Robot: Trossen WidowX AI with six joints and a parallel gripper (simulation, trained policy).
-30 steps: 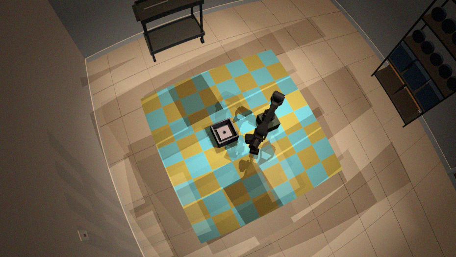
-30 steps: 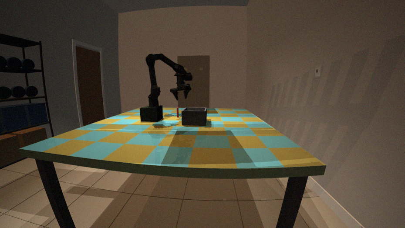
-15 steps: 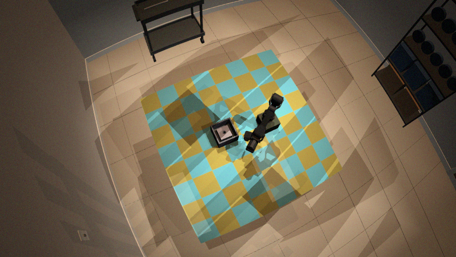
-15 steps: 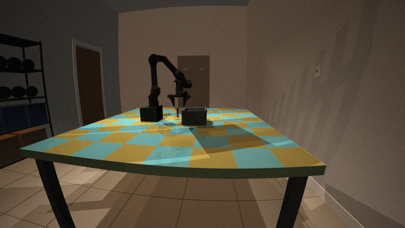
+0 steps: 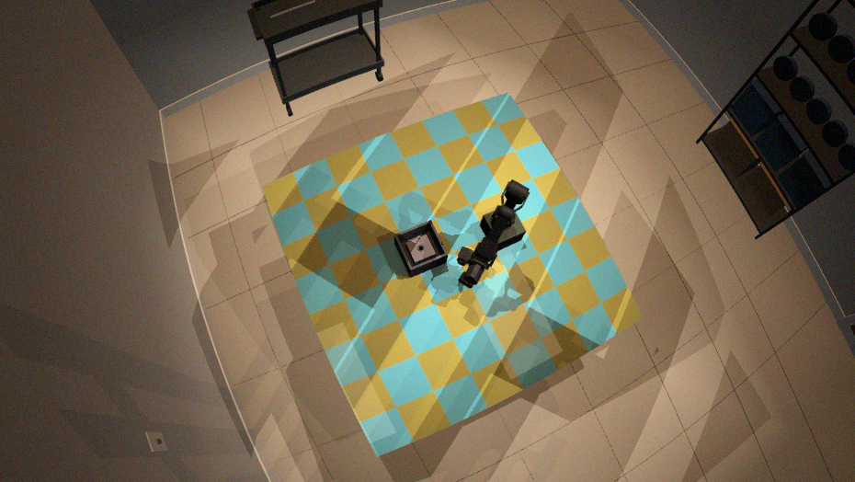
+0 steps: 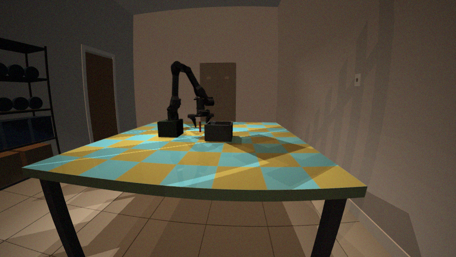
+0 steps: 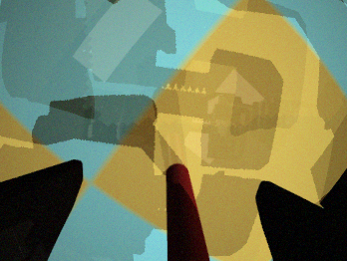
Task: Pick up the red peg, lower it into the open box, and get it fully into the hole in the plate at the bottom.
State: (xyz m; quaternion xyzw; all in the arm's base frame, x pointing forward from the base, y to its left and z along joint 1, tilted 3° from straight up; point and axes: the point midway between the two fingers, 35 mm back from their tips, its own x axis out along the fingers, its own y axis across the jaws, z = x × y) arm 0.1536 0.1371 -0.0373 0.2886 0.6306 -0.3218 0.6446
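Right now my gripper tip is 170 mm short of the plate, 150 mm to the left of it and 10 mm below it. Also, from my gripper tip: dark box: 170 mm ahead, 150 mm to the right, 10 mm below; then red peg: 10 mm behind, 10 mm to the left.
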